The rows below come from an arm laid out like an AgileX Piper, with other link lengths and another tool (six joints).
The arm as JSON. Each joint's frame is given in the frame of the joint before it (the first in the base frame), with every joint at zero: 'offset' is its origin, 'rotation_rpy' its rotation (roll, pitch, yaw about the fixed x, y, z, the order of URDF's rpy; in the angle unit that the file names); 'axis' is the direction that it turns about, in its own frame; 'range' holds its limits. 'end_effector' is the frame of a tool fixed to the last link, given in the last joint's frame.
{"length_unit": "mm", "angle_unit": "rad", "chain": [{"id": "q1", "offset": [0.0, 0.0, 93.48], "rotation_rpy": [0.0, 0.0, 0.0], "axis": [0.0, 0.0, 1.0], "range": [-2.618, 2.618]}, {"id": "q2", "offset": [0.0, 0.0, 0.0], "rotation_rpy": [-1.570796, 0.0, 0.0], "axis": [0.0, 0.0, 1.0], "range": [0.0, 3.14]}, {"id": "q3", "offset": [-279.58, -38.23, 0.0], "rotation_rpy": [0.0, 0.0, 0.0], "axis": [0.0, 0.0, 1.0], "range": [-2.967, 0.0]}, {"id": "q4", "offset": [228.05, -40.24, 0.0], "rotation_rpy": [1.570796, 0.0, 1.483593], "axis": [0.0, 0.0, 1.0], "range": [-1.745, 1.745]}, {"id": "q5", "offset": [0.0, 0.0, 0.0], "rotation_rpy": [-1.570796, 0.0, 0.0], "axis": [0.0, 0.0, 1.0], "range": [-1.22, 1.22]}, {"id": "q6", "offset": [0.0, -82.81, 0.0], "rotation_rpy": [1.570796, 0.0, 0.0], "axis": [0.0, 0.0, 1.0], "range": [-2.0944, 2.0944]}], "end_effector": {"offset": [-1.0, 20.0, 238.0], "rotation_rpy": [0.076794, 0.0, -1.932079]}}
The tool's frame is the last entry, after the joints.
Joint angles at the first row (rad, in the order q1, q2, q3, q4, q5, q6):
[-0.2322 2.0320 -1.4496 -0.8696 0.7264 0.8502]
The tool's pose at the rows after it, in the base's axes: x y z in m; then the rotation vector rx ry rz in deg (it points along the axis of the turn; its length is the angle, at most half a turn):
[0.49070, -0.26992, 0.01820, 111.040, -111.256, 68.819]
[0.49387, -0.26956, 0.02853, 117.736, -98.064, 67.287]
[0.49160, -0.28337, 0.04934, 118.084, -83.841, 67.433]
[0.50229, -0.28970, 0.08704, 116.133, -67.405, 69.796]
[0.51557, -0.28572, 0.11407, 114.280, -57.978, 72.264]
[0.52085, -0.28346, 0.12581, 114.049, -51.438, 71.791]
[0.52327, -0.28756, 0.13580, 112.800, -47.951, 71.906]
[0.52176, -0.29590, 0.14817, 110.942, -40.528, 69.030]
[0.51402, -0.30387, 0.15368, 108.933, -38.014, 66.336]
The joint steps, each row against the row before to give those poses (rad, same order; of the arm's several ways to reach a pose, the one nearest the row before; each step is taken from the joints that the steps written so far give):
[0.0036 0.0000 -0.0738 -0.0037 0.0299 -0.1497]
[0.0178 0.0000 -0.0261 -0.0250 0.0252 -0.1646]
[0.0301 0.0000 0.0001 -0.1423 0.0528 -0.0491]
[0.0553 0.0000 0.0000 -0.1948 0.0598 -0.0218]
[0.0392 0.0000 -0.0001 -0.1201 0.0283 -0.0024]
[0.0156 0.0000 0.0001 -0.0504 0.0107 -0.0452]
[0.0001 0.0021 0.0000 -0.0467 0.0068 -0.0110]
[-0.0001 0.0088 0.0000 -0.0642 0.0270 -0.0678]
[0.0001 0.0090 -0.0001 -0.0266 0.0405 -0.0323]

